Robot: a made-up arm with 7 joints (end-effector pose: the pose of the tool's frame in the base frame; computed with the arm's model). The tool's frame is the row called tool.
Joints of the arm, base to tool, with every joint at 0 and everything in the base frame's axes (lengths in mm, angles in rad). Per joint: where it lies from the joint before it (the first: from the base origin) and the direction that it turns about. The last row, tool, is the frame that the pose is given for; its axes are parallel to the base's.
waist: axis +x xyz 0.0 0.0 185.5
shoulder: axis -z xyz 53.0 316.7 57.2
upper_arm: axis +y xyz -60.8 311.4 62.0
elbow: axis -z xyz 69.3 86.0 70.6
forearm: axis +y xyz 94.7 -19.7 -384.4
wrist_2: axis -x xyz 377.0 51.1 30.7
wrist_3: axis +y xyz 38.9 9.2 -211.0
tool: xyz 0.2 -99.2 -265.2
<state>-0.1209 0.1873 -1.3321 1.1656 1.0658 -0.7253 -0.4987</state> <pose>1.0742 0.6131 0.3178 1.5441 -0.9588 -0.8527</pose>
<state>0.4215 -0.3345 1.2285 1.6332 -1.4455 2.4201 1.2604</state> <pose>-0.3042 0.7122 0.6069 1.8677 0.2779 2.0529</pose>
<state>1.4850 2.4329 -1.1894 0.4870 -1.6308 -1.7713 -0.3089</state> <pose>0.6714 -0.5131 -0.0156 -0.2953 -0.9446 -0.3453</pose>
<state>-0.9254 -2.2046 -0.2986 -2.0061 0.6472 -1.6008 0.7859</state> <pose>-0.1090 -0.5030 0.0651 1.3192 -1.1967 -0.8122</pose>
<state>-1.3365 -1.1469 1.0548 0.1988 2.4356 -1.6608 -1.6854</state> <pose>-0.9361 0.0078 0.3626 2.8945 0.1343 0.6302</pose>
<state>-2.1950 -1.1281 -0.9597 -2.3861 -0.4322 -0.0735 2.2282</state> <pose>-0.4873 -0.4788 -0.2894 1.1986 -0.3018 -1.0155</pose>
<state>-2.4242 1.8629 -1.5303 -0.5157 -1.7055 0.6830 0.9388</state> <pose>0.3201 0.2161 -0.3524 1.0090 1.3067 -1.0041</pose>
